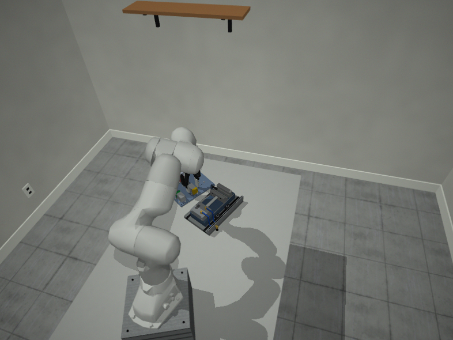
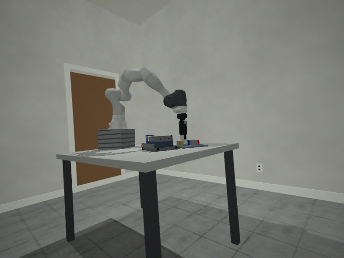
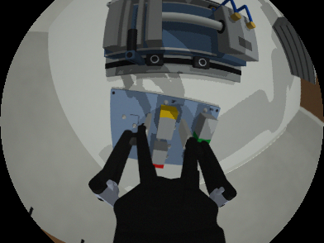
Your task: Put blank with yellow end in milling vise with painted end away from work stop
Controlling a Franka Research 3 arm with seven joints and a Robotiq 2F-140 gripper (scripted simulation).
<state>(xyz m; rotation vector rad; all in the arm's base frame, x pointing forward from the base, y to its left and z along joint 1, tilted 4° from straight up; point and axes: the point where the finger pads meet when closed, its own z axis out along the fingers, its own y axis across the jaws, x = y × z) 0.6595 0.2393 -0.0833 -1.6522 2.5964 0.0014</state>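
Right now the yellow-ended blank is 3 cm below my hand. Round my hand: red-ended blank (4 cm ahead, 8 cm to the left, 3 cm below); green-ended blank (8 cm behind, 4 cm to the left, 3 cm below); blue infeed plate (2 cm ahead, 4 cm to the left, 5 cm below).
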